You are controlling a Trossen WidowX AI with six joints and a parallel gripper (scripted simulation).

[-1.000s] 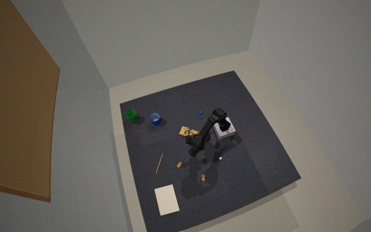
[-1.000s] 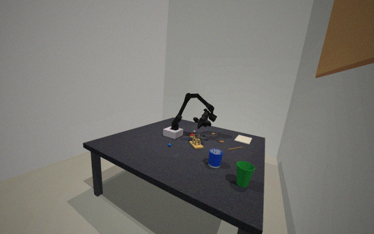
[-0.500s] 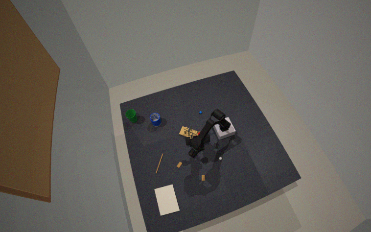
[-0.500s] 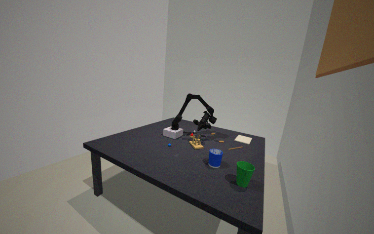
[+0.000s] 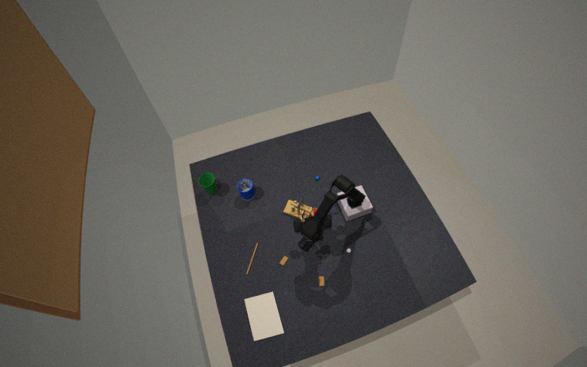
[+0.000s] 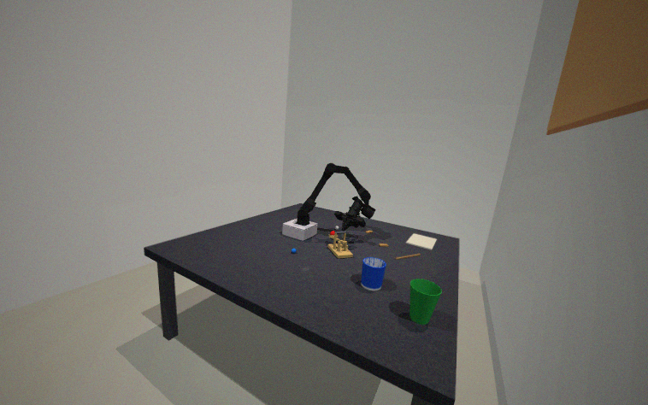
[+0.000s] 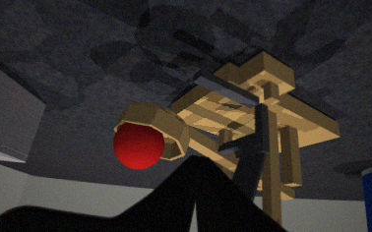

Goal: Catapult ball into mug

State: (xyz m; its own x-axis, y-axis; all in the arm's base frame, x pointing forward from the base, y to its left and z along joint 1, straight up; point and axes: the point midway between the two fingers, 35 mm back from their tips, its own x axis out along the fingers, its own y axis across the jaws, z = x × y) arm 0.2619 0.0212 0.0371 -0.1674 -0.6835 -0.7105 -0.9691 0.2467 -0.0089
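Right now my gripper tip is 40 mm past the red ball, 30 mm to the left of it and 20 mm above it. The rest, counted from my gripper tip: wooden catapult: 10 mm ahead, 60 mm to the right, 30 mm below; white ball: 120 mm behind, 220 mm to the left, 70 mm below; blue ball: 150 mm behind, 250 mm to the right, 70 mm below.
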